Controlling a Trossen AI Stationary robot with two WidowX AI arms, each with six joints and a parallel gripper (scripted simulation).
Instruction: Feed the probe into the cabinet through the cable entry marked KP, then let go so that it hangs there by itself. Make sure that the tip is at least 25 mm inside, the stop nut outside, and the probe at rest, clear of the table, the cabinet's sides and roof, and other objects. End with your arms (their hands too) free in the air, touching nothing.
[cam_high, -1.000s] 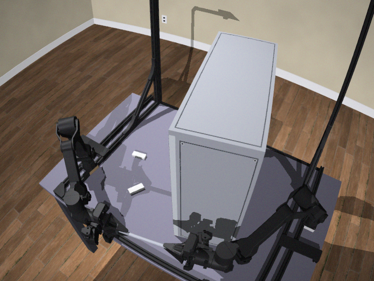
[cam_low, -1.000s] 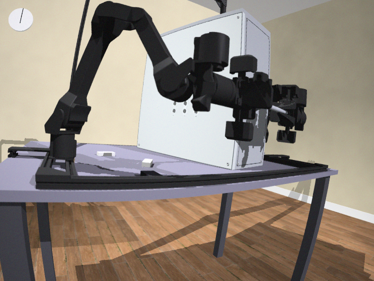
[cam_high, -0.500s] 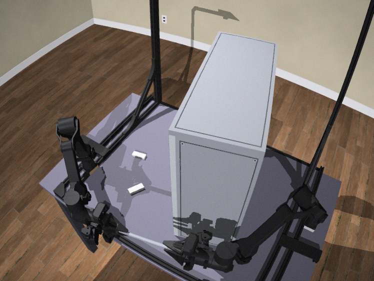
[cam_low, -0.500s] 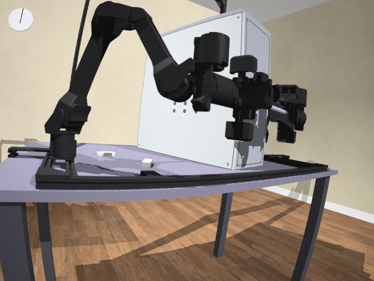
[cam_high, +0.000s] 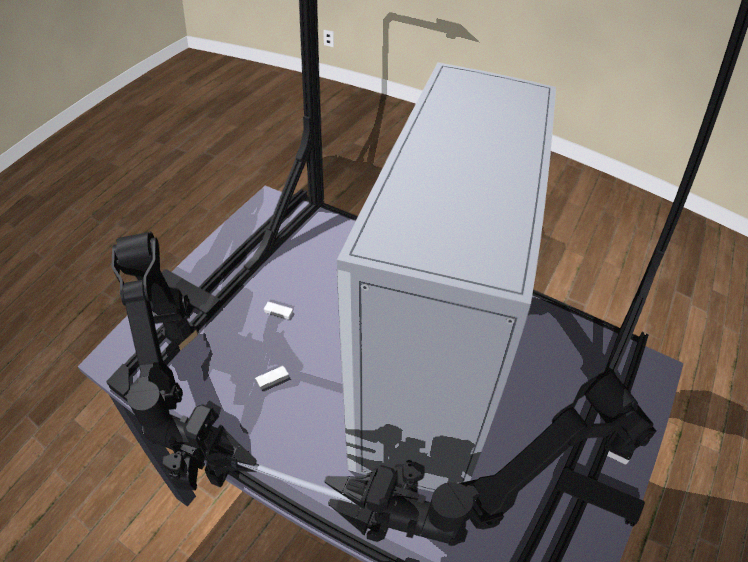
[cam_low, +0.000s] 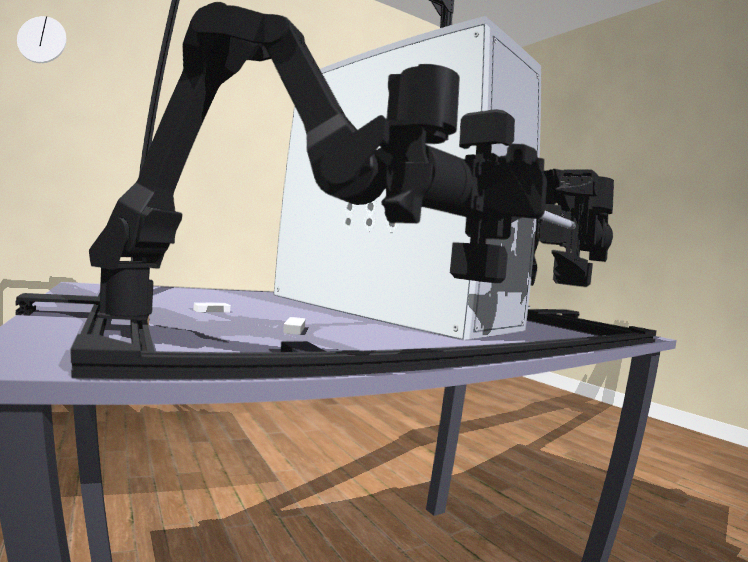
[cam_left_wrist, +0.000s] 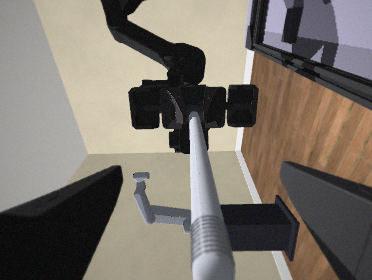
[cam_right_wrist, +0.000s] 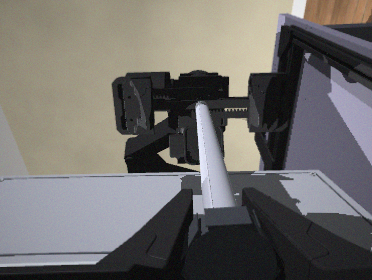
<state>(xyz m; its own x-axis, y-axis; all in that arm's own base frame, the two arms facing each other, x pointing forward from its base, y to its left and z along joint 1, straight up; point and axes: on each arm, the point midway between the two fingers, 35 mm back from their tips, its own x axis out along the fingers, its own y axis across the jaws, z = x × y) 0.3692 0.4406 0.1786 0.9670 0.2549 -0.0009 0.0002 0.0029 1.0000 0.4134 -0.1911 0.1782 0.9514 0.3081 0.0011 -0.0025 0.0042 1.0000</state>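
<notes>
The probe is 80 mm to the right of my left hand. Round my left hand: black block 140 mm behind, 360 mm to the right, 190 mm below.
Now: right hand 100 mm to the right of the probe. The rest, counted from my right hand: black block (130 mm behind, 170 mm to the right, 190 mm below).
</notes>
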